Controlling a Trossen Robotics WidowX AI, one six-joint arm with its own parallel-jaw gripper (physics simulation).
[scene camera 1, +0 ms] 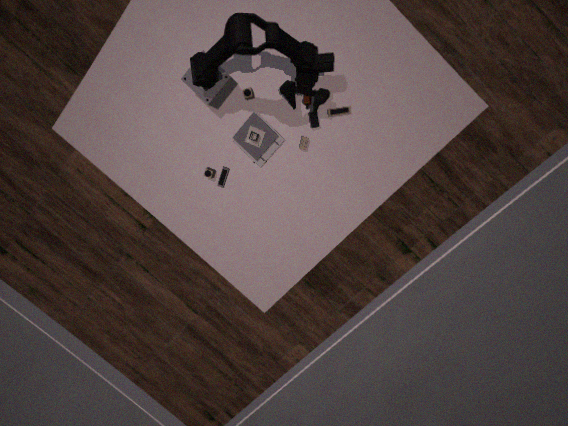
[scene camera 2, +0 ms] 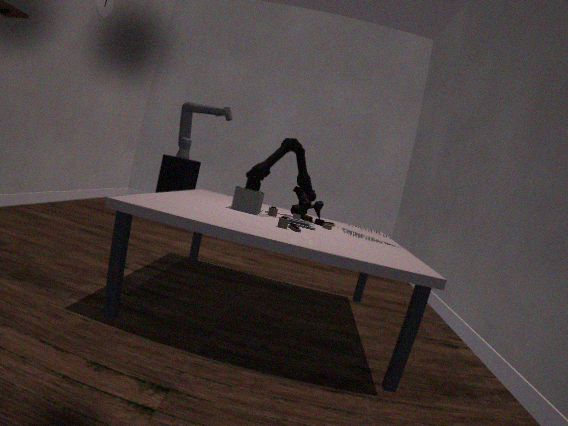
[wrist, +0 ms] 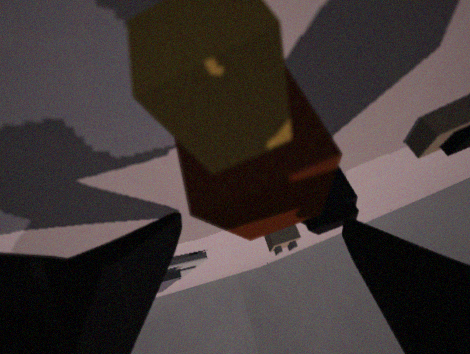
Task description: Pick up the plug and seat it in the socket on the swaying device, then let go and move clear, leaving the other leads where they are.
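The plug, an orange block (scene camera 1: pixel 306 100) (scene camera 2: pixel 308 218) (wrist: pixel 255 192) with an olive end (wrist: pixel 210 90) that looks large in the wrist view, lies between and behind the fingertips. My gripper (scene camera 1: pixel 304 108) (wrist: pixel 261 223) is open around it; the fingertips stand wide apart, with no contact showing. A black block (scene camera 1: pixel 314 121) (wrist: pixel 332 207), perhaps another lead, lies close beside the plug, by one fingertip. The device, a grey plate (scene camera 1: pixel 242 138) with a pale square socket (scene camera 1: pixel 254 136) on it, is left of and below the gripper in scene camera 1. Any plug prongs are hidden.
A pale two-holed block (scene camera 1: pixel 304 143) (wrist: pixel 282 239) lies near the gripper. A long dark-topped block (scene camera 1: pixel 339 111) (wrist: pixel 437 127) is to the right. Another (scene camera 1: pixel 223 177) lies beside a small round-topped block (scene camera 1: pixel 209 173); a similar block (scene camera 1: pixel 248 93) is near the arm's base.
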